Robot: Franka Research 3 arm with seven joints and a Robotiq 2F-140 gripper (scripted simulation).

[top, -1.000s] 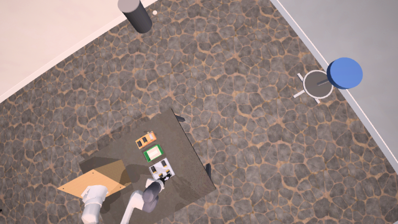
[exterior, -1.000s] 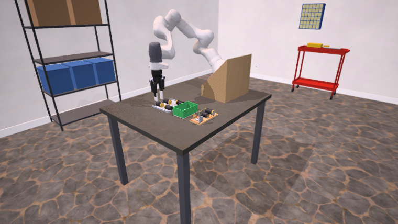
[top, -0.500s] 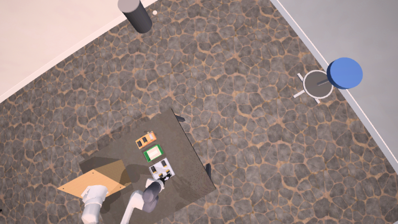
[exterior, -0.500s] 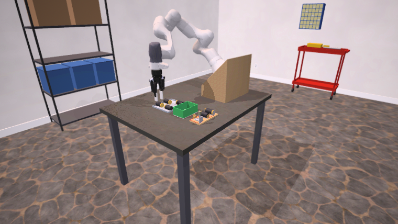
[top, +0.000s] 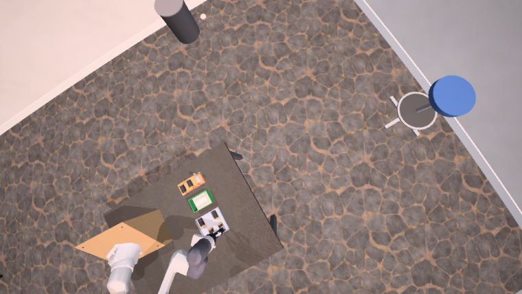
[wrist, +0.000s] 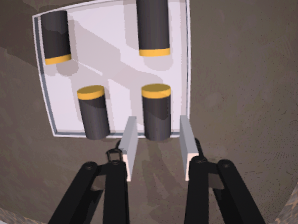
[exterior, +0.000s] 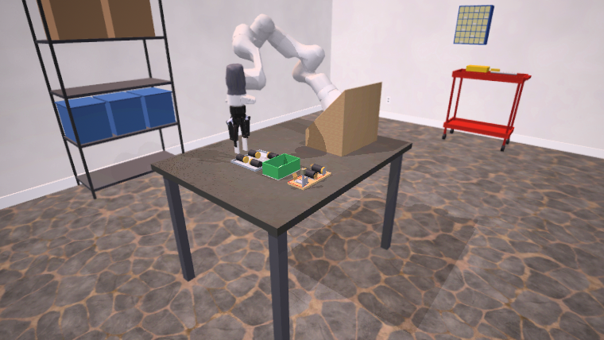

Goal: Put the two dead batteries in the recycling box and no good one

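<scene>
Right now the bulb is 420 mm to the left of my hand, 70 mm ahead of it and 10 mm below it. From my hand the other things lie so: white tray (80 mm below, 60 mm to the left, 60 mm behind); then green recycling box (240 mm to the left, 70 mm below, 10 mm behind).
</scene>
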